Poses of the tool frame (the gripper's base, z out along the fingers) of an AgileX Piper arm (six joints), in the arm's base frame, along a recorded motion.
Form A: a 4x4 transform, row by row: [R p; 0 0 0 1], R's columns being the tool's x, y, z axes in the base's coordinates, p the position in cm. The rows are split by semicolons.
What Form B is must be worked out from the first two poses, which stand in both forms.
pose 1, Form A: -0.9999 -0.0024 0.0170 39.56; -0.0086 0.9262 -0.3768 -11.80; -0.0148 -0.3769 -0.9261 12.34; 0 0 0 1
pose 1, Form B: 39.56 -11.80 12.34 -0.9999 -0.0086 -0.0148 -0.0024 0.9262 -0.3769
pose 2, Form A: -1.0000 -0.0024 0.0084 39.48; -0.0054 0.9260 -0.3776 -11.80; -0.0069 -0.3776 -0.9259 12.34; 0 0 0 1
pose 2, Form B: 39.48 -11.80 12.34 -1.0000 -0.0054 -0.0069 -0.0024 0.9260 -0.3776
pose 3, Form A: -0.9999 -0.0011 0.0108 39.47; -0.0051 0.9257 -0.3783 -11.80; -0.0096 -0.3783 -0.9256 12.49; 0 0 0 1
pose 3, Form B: 39.47 -11.80 12.49 -0.9999 -0.0051 -0.0096 -0.0011 0.9257 -0.3783
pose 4, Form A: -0.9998 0.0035 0.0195 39.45; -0.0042 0.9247 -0.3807 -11.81; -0.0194 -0.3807 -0.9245 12.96; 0 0 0 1
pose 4, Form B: 39.45 -11.81 12.96 -0.9998 -0.0042 -0.0194 0.0035 0.9247 -0.3807
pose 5, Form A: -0.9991 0.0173 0.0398 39.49; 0.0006 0.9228 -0.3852 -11.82; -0.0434 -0.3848 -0.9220 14.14; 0 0 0 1
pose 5, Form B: 39.49 -11.82 14.14 -0.9991 0.0006 -0.0434 0.0173 0.9228 -0.3848
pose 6, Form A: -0.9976 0.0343 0.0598 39.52; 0.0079 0.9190 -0.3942 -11.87; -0.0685 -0.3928 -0.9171 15.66; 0 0 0 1
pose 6, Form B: 39.52 -11.87 15.66 -0.9976 0.0079 -0.0685 0.0343 0.9190 -0.3928
